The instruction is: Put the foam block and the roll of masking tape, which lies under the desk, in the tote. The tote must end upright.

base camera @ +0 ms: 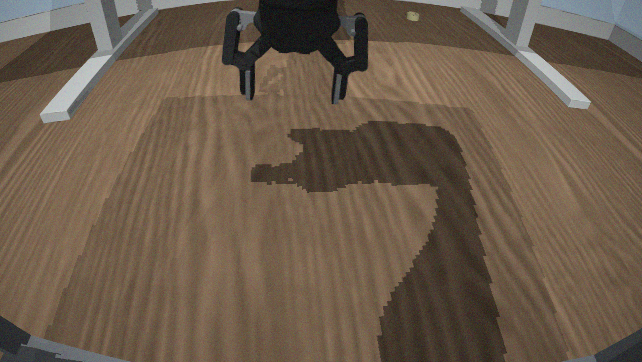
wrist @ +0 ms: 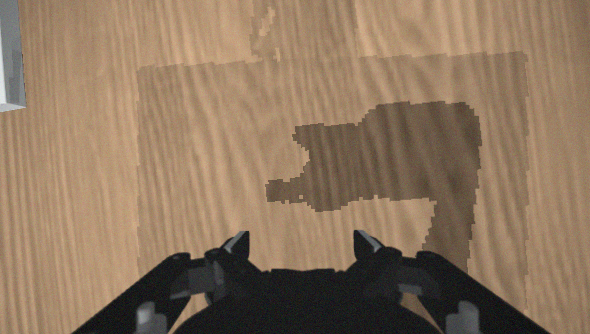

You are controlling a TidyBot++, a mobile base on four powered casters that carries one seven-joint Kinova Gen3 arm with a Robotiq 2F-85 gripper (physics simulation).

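Places are measured from the arm's base along level axes (x ahead, y left, z up), in metres.
Where they show: gripper, between the fingertips: point(base camera: 291, 98) point(wrist: 301, 242).
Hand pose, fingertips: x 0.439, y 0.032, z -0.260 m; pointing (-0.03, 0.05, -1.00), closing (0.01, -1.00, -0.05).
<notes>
After its pixels a point has its place.
The roll of masking tape point(base camera: 412, 16) @(y -0.282, x 1.202, z -0.382 m) is small and pale yellow. It lies on the shaded floor under the desk, at the top of the base camera view, right of the gripper and between the desk's two feet. My gripper point(base camera: 291, 101) @(y 0.032, x 0.439, z -0.260 m) point(wrist: 301, 242) @(y 0.032, x 0.439, z -0.260 m) is open and empty, pointing down above the wooden floor. It is nearer to the base than the tape and to the left of it. The tape does not show in the wrist view. The foam block and the tote do not show in either view.
The desk's left foot point(base camera: 82, 86) and right foot point(base camera: 550, 77) stand on either side of the gripper. The end of a white foot point(wrist: 11, 65) @(y 0.544, x 0.679, z -0.382 m) shows at the wrist view's upper left. The arm's shadow falls on the floor. A white baseboard runs behind.
</notes>
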